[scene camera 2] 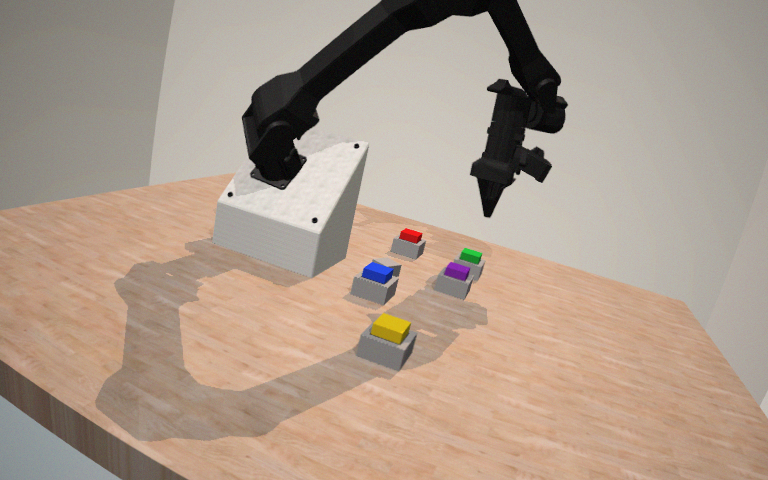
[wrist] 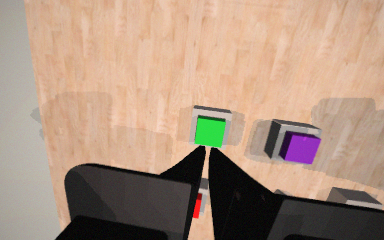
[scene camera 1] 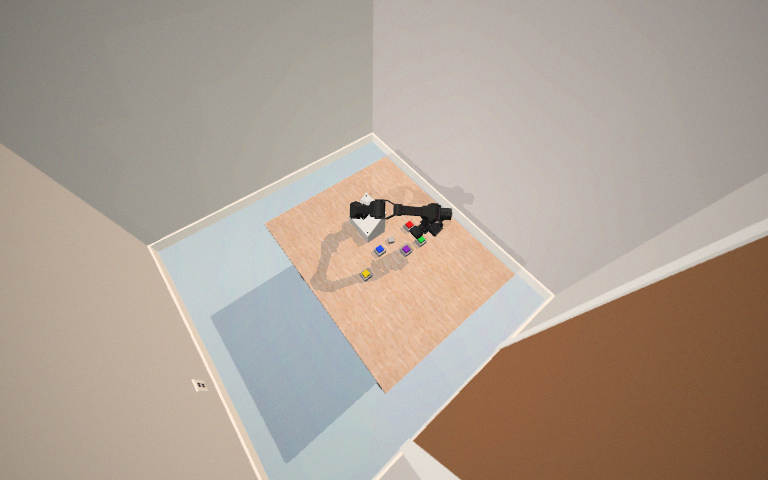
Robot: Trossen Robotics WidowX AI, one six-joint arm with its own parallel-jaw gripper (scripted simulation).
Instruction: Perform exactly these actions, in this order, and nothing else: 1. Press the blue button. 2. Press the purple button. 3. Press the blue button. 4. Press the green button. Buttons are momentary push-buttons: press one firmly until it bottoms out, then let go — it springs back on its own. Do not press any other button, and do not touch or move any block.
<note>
My gripper (scene camera 2: 487, 216) is shut, holding nothing. Also in view: a green button (wrist: 210, 131), a purple button (wrist: 297, 147) and a yellow button (scene camera 2: 394, 329).
My gripper is seen too in the wrist view (wrist: 206, 152).
</note>
